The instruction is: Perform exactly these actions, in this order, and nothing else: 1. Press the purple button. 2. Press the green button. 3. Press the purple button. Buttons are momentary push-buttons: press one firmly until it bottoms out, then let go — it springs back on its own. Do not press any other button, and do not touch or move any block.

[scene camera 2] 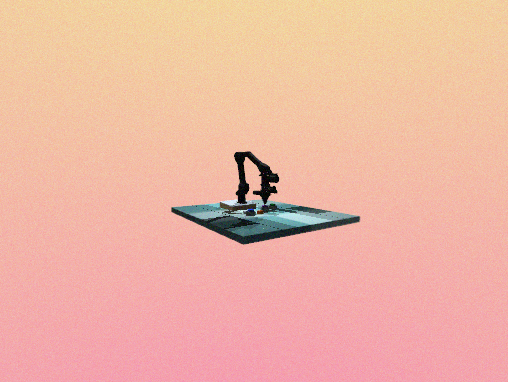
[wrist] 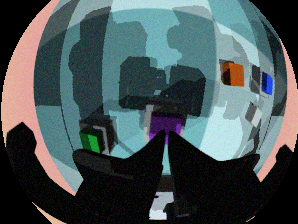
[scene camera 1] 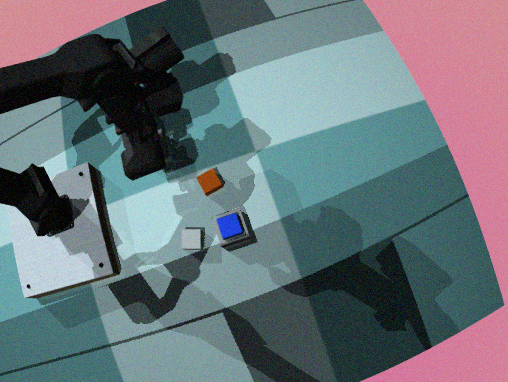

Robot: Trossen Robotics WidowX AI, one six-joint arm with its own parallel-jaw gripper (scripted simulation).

Scene:
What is the gripper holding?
Nothing.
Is the gripper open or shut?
Shut.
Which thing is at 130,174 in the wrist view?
The gripper.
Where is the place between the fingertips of the gripper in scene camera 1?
149,138

